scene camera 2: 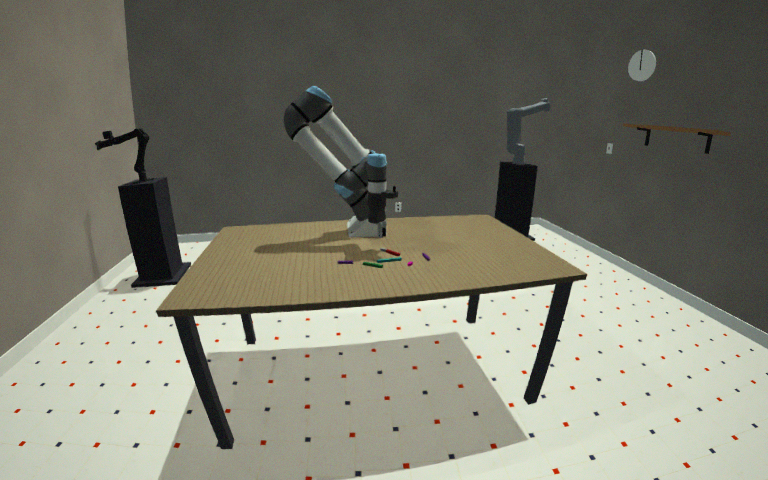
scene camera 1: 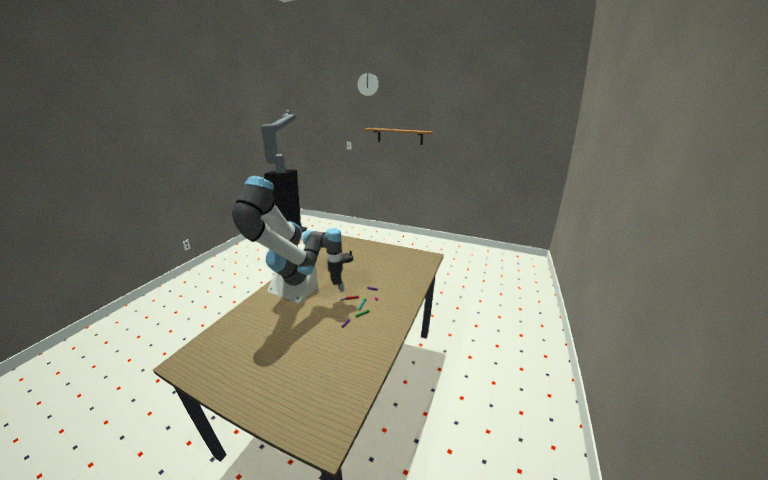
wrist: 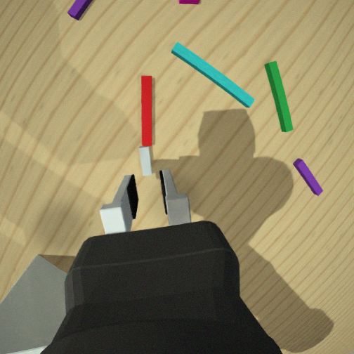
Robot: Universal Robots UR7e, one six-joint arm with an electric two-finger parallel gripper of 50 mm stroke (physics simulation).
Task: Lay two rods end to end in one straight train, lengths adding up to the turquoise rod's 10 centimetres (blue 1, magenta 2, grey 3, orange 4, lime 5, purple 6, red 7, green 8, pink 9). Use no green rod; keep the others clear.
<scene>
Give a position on a green rod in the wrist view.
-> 271,68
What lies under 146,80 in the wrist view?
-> A red rod.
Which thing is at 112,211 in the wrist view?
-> My gripper.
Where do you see a turquoise rod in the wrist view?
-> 179,50
</scene>
